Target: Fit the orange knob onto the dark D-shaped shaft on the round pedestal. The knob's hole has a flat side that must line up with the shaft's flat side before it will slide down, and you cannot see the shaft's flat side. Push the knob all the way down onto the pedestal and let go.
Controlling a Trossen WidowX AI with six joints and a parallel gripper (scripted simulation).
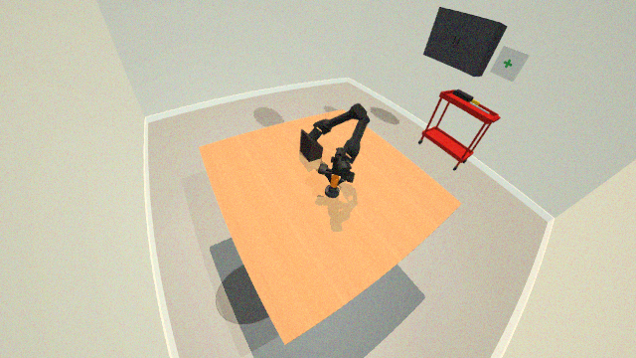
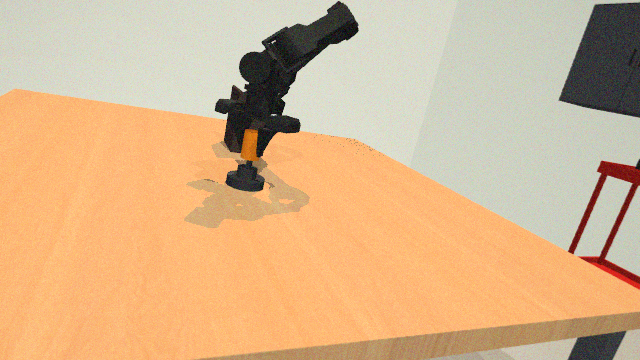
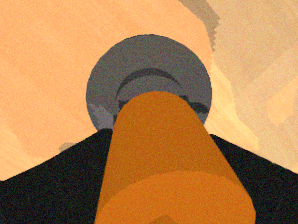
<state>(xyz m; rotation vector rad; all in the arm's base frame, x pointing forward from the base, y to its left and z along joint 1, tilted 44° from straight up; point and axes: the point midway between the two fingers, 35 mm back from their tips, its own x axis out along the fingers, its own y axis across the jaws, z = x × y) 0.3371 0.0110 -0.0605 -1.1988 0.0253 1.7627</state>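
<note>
My gripper tip is 2 cm below the orange knob. From my gripper tip the other things lie so: round dark pedestal (4 cm below).
</note>
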